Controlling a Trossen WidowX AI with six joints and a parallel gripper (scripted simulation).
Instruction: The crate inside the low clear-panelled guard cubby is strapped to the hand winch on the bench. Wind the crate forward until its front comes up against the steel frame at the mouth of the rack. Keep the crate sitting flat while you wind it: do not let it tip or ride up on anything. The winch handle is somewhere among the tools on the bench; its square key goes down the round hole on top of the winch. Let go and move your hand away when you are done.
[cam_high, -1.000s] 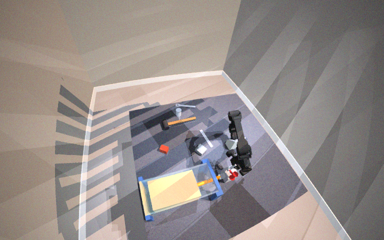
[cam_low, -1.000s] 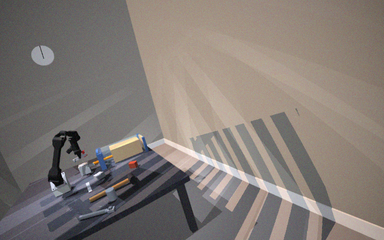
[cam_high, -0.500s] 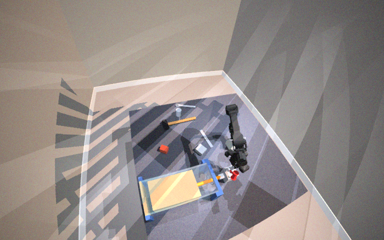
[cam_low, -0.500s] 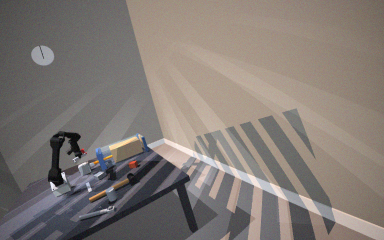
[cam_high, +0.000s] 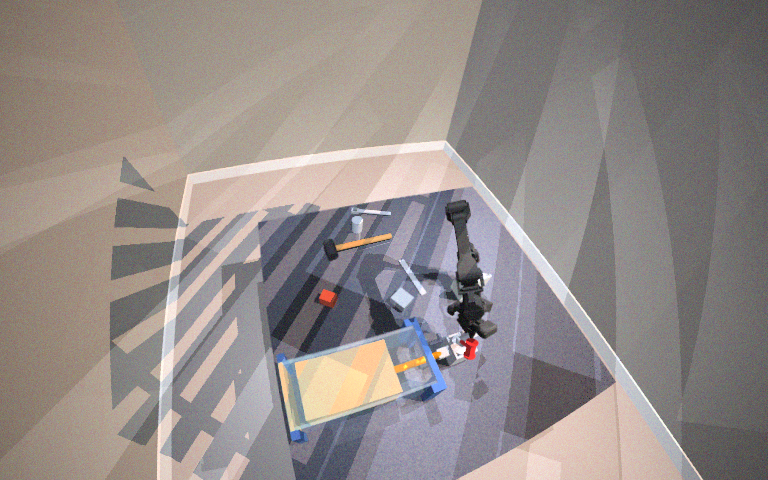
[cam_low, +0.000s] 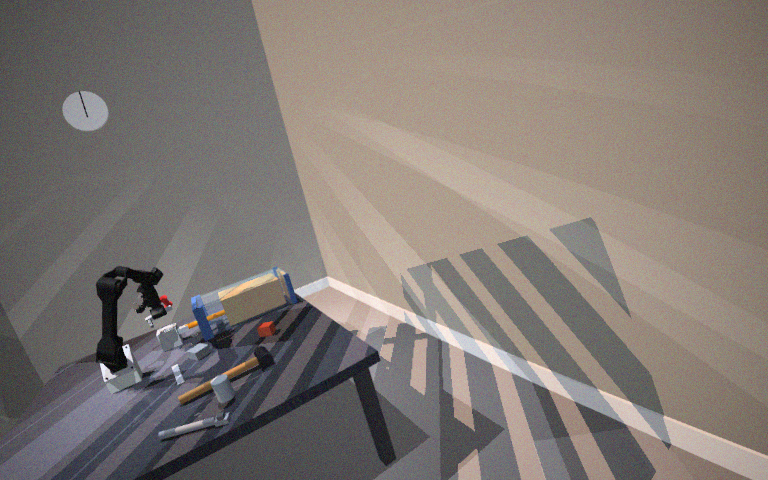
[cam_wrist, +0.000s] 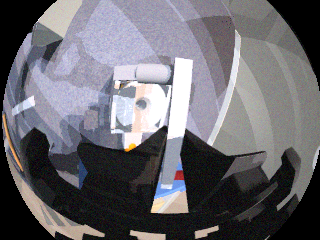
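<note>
Right now the red knob is 4 cm ahead of my gripper tip, 4 cm above it and 3 cm to the left of it. Round my gripper tip: blue frame (16 cm ahead, 6 cm below, 2 cm to the right); then winch handle (1 cm ahead, 1 cm above); then winch (13 cm below, 1 cm to the right, 1 cm behind).
</note>
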